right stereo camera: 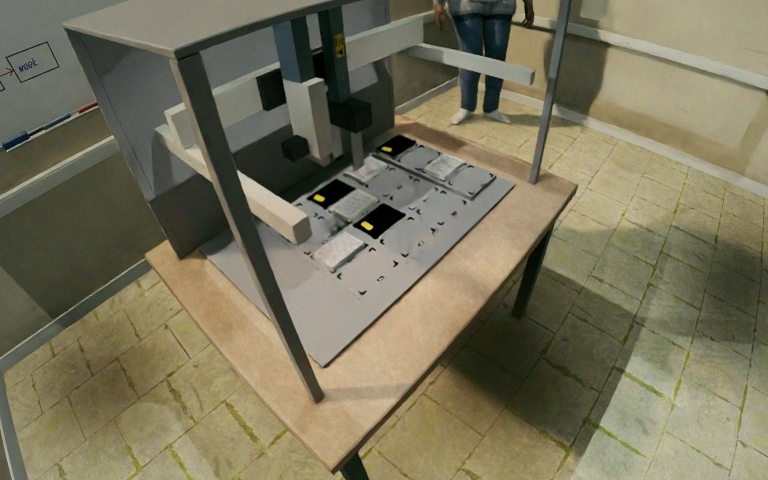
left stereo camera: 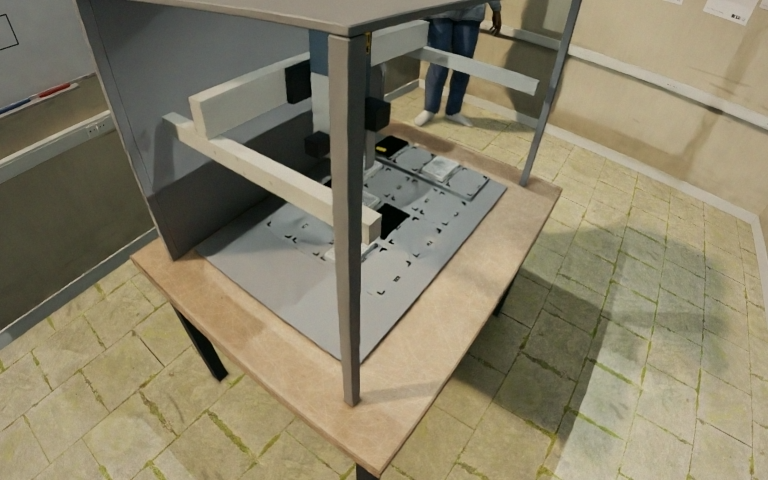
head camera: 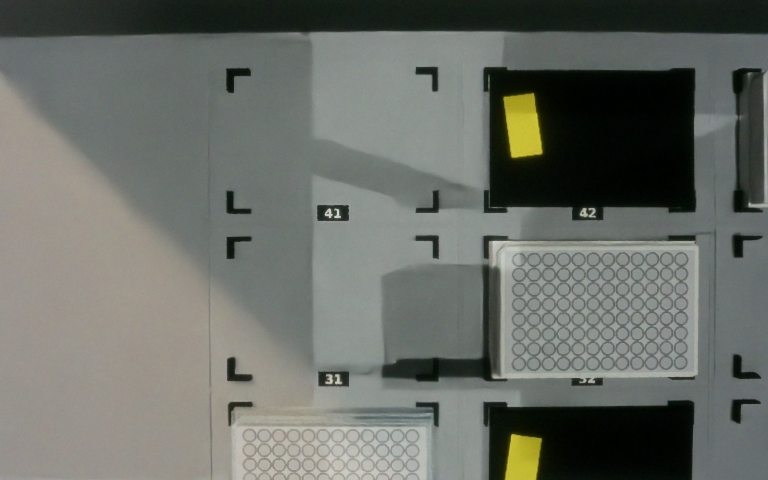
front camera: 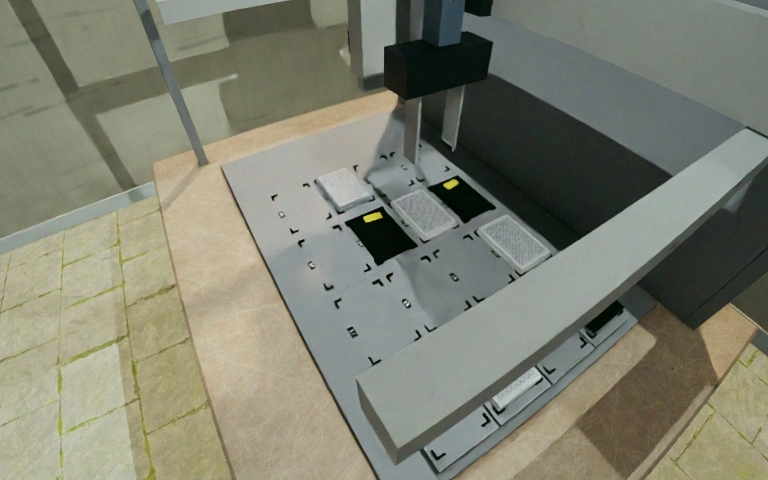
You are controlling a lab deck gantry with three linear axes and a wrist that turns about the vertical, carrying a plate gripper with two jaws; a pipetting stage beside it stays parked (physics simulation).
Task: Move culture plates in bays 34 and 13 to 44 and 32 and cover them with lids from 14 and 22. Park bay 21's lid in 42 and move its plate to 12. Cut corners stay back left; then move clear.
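Frame: origin at the robot's base, x ahead, y left, z up, level; metres.
Seen in the pictures: gripper, fingertip midpoint: (right stereo camera: 348, 163) (front camera: 429, 152); robot's base, origin of the base link: (right stereo camera: 362, 293) (left stereo camera: 381, 293) (front camera: 273, 197).
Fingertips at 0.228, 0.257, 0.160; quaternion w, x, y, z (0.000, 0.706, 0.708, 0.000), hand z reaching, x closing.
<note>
Pixels of each thing's top centre, then the offset from my fingertips to it, as dx, dy, dz.
- white welled plate, middle of its top: (head camera: 600, 311) (front camera: 423, 210) (left stereo camera: 356, 202) (right stereo camera: 353, 203) +0.000, +0.000, -0.146
- black lid with a yellow label, middle of its top: (front camera: 380, 231) (left stereo camera: 385, 218) (right stereo camera: 379, 218) +0.000, -0.107, -0.152
- black lid, middle of its top: (head camera: 594, 137) (front camera: 461, 195) (right stereo camera: 330, 192) +0.000, +0.107, -0.152
- black-covered piece, middle of its top: (front camera: 582, 292) (right stereo camera: 396, 144) (left stereo camera: 389, 144) +0.328, +0.107, -0.129
My gripper (front camera: 431, 158) (right stereo camera: 346, 161) hangs above the back of the deck, open, its jaws apart with no object between them. A white welled plate (front camera: 424, 213) (head camera: 594, 311) (right stereo camera: 353, 204) lies in bay 32, a cut corner at its back left. A black lid with a yellow label (front camera: 380, 234) (head camera: 606, 444) (right stereo camera: 379, 220) lies in bay 22. Another black lid (front camera: 461, 199) (head camera: 611, 138) (right stereo camera: 333, 194) lies in bay 42. A white plate (front camera: 343, 188) (head camera: 331, 455) (right stereo camera: 339, 250) sits in bay 21. A black-covered piece (front camera: 604, 318) (right stereo camera: 396, 145) is in bay 44, partly hidden by the front rail in the front view.
A white plate (front camera: 513, 242) (right stereo camera: 367, 168) sits in bay 43. Another white plate (front camera: 515, 389) (right stereo camera: 444, 165) is in bay 24. The parked pipetting stage (right stereo camera: 310, 121) hangs near the gripper. A pale rail (front camera: 555, 294) crosses the deck. A person (right stereo camera: 484, 67) stands beyond the table.
</note>
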